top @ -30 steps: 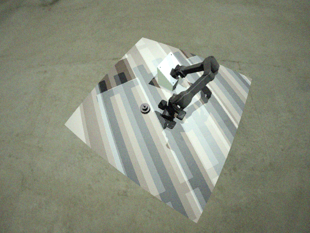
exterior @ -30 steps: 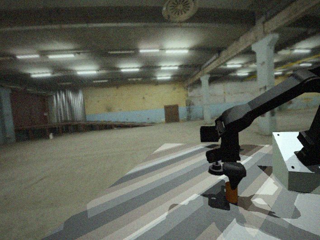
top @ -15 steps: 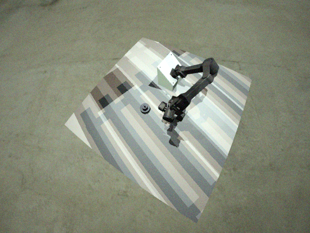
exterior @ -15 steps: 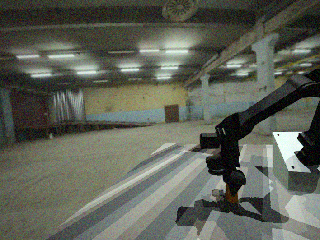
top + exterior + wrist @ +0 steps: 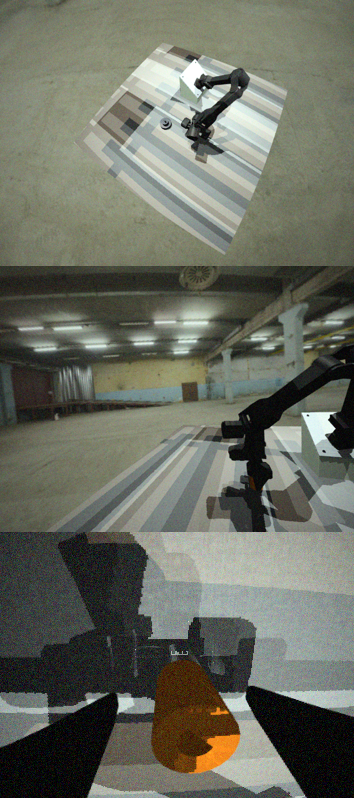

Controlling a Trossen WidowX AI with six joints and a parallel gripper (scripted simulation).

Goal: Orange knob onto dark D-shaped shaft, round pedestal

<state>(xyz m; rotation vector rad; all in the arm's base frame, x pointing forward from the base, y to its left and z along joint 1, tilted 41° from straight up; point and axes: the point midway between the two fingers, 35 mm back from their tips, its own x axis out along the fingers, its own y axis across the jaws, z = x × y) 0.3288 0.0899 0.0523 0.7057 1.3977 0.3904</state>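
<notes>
My gripper tip is 10 mm below the orange knob. Also, from my gripper tip: dark round pedestal 220 mm to the right, 10 mm ahead, 10 mm above.
</notes>
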